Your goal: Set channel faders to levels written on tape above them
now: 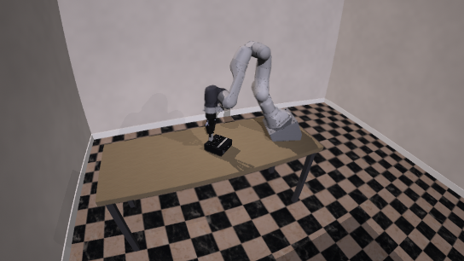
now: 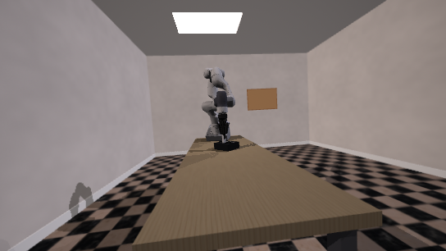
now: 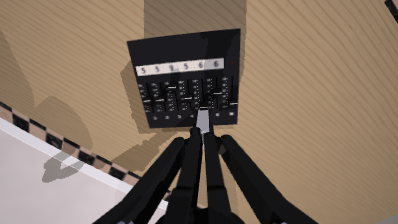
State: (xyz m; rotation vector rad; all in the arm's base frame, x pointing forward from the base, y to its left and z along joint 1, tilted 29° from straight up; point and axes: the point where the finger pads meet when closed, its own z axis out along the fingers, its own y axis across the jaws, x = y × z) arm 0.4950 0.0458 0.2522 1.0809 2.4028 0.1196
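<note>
My gripper is now 2 cm short of the master fader, 5 cm to the right of it and 3 cm above it. Also, from my hand: channel fader cap 7 cm behind, 1 cm to the left, 3 cm below.
</note>
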